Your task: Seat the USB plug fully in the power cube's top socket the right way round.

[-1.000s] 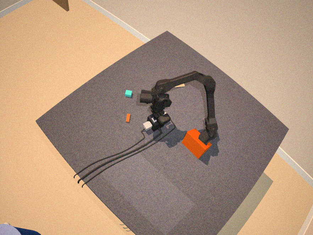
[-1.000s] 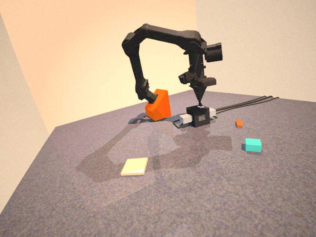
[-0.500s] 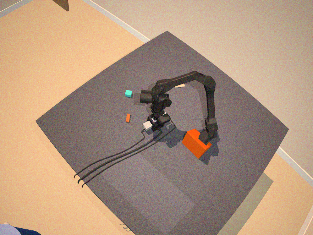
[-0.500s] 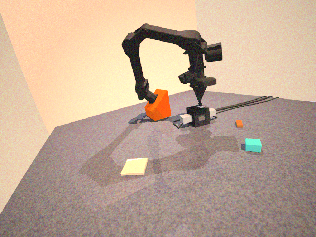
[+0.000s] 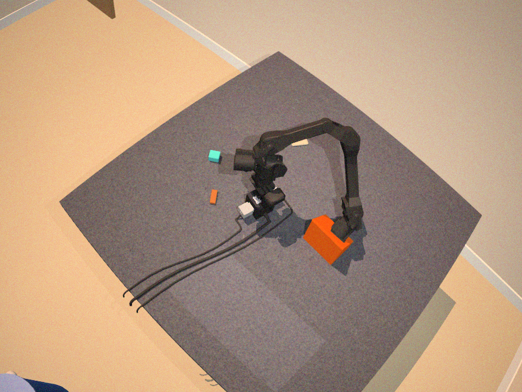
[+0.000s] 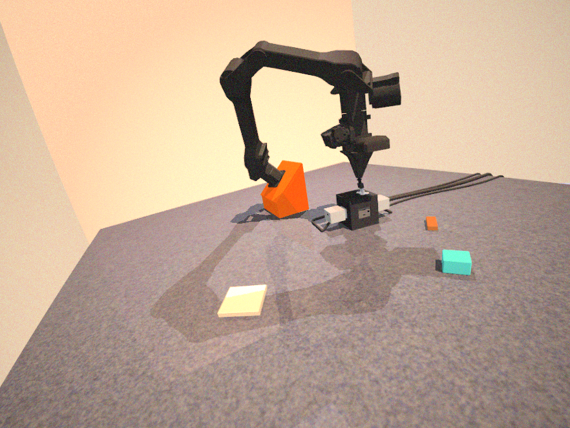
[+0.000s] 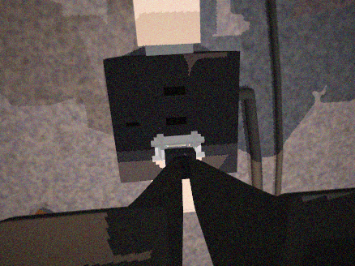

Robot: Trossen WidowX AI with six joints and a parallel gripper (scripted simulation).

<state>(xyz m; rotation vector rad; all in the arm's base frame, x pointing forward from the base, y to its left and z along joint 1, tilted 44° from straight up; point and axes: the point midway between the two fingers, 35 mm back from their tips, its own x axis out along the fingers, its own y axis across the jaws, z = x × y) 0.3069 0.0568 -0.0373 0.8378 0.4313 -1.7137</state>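
My gripper tip is 10 mm to the right of the pale-rimmed socket and 50 mm above it. The rest, counted from my gripper tip: black USB plug: 20 mm below; teal block: 270 mm ahead, 60 mm to the right, 100 mm below; orange block: 150 mm ahead, 70 mm to the left, 110 mm below.
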